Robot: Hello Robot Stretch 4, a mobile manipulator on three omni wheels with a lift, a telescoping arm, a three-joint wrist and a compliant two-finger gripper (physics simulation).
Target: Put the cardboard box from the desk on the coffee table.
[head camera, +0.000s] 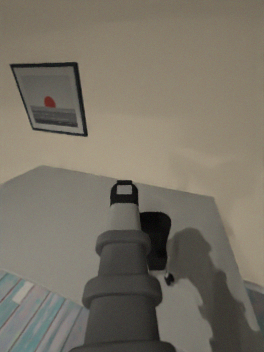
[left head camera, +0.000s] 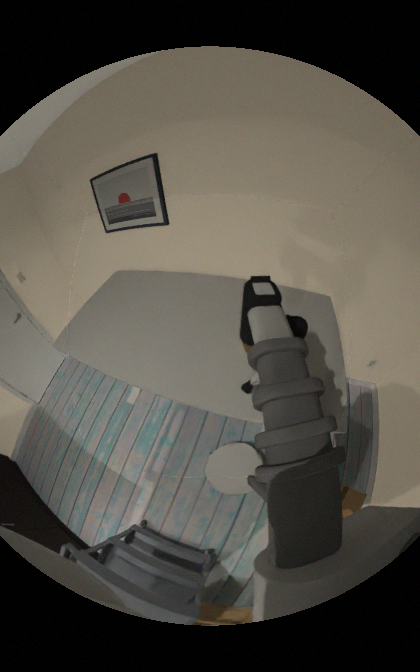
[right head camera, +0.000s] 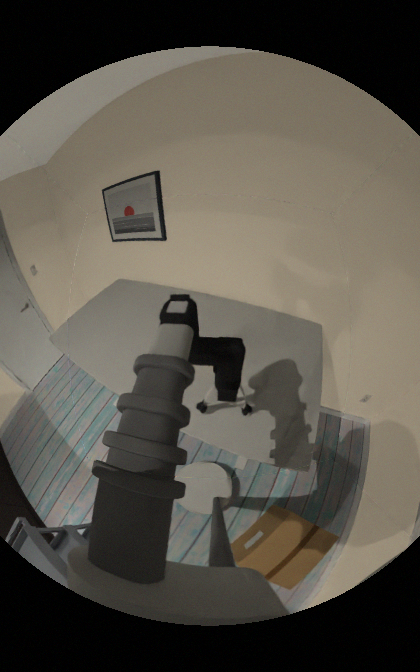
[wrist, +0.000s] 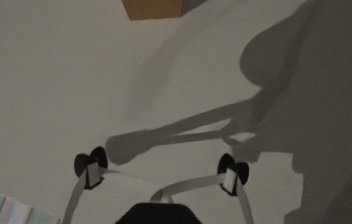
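The cardboard box is on the grey desk. Its brown near end shows at the top edge of the wrist view, and a sliver shows beside the arm in the left head view. The gripper is open and empty, pointing down over the desk, with its two fingertips wide apart. The box lies beyond the fingertips in the wrist view, apart from them. In the head view one fingertip shows and the arm hides the other. I cannot identify the coffee table with certainty.
A round pale disc is beside the desk's near edge. A large brown flat-topped object is at the lower right. A grey slatted chair-like frame is at the lower left. A framed picture hangs on the wall behind the desk.
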